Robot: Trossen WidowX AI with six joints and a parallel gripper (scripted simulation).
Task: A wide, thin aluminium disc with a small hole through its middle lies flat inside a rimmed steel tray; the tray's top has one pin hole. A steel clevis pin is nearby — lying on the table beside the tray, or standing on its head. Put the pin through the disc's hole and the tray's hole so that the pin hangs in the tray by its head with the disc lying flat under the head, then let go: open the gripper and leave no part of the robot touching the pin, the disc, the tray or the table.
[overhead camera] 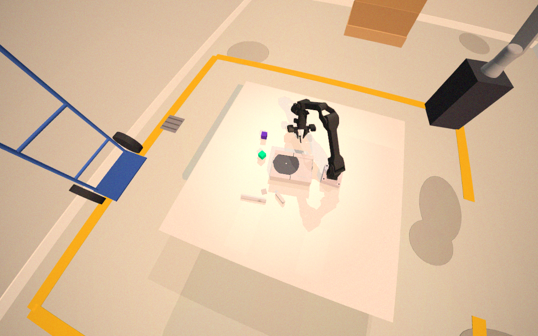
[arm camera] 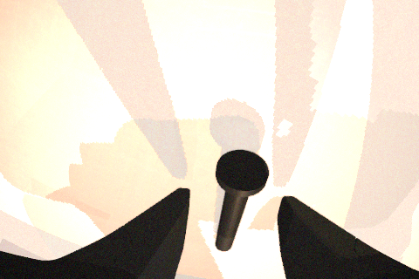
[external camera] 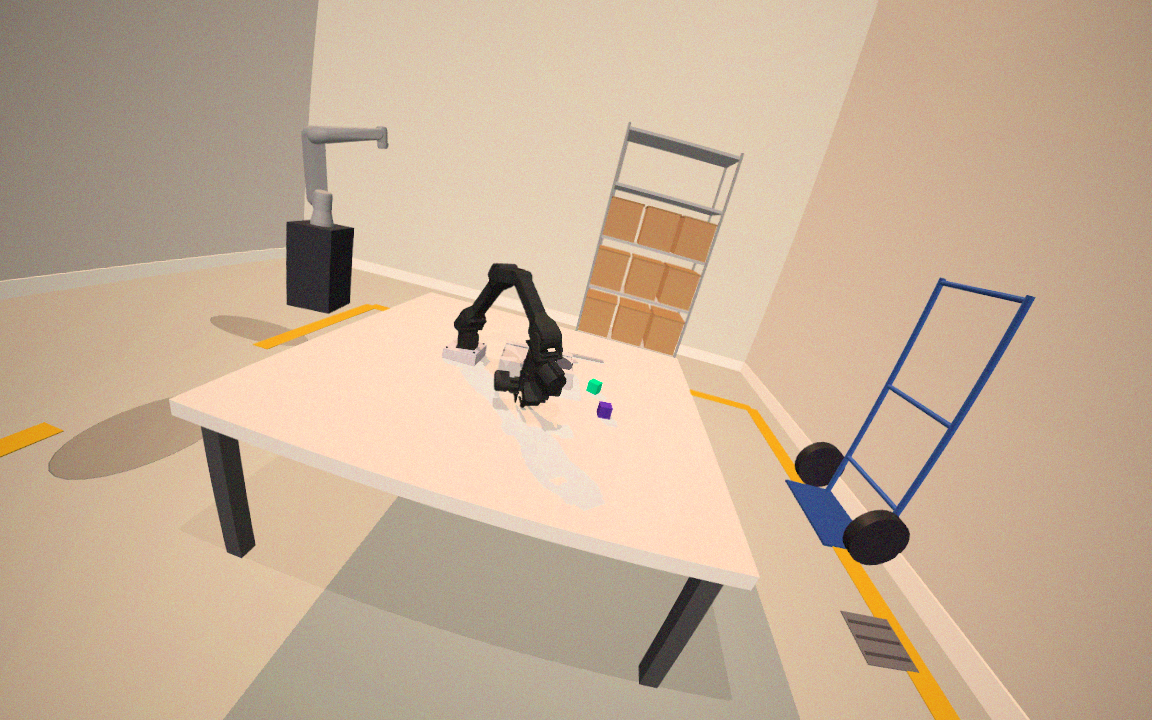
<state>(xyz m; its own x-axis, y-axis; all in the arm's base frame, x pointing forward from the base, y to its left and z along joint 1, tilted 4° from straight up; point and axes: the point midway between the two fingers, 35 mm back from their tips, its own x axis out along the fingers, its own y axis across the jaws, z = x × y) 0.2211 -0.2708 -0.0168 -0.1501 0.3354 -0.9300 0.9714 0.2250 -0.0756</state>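
The aluminium disc lies 240 mm to the left of my gripper tip, 70 mm ahead of it and 50 mm above it. Round my gripper tip: pale rimmed tray: 250 mm to the left, 40 mm above, 30 mm ahead; purple cube: 250 mm ahead, 30 mm to the left, 10 mm above; clevis pin: 10 mm to the left.
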